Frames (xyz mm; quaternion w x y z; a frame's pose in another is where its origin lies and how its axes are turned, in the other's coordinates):
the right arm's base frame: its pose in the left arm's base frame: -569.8 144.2 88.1 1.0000 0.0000 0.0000 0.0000
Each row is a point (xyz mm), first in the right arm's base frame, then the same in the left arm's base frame.
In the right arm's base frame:
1: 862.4 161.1 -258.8
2: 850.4 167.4 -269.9
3: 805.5 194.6 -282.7
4: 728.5 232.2 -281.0
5: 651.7 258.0 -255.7
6: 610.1 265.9 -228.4
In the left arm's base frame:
1: 292.6 305.3 -170.7
2: 280.6 311.6 -181.8
3: 235.7 338.8 -194.6
4: 158.7 376.4 -192.9
5: 81.9 402.2 -167.6
6: 40.3 410.1 -140.3

